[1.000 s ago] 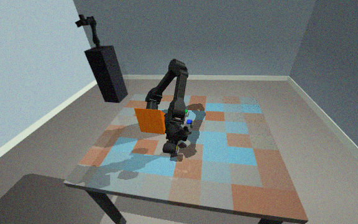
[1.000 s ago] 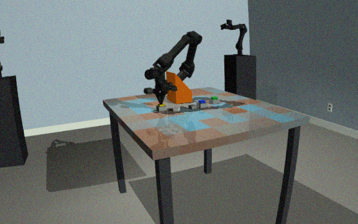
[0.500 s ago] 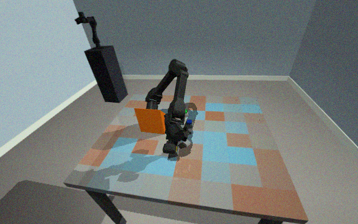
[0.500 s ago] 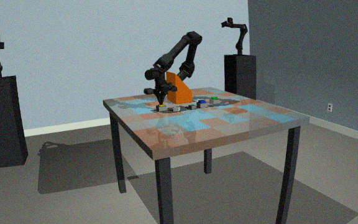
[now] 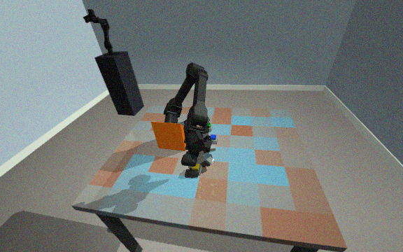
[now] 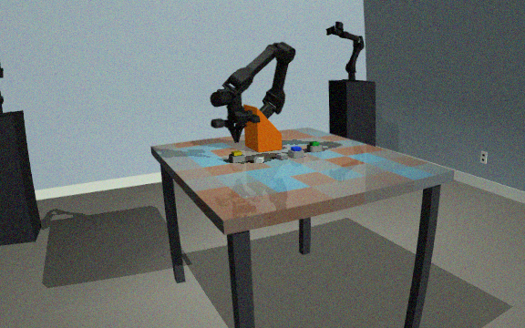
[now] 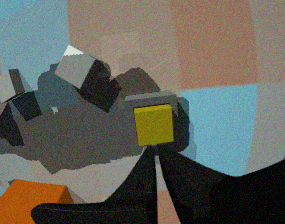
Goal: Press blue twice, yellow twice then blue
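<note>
My gripper tip is 40 mm above the yellow button. From my gripper tip the other things lie so: grey block 170 mm to the left, 60 mm below, 50 mm ahead; then white block 70 mm to the left, 60 mm below, 60 mm ahead; then blue button 230 mm to the left, 40 mm below, 40 mm ahead.
</note>
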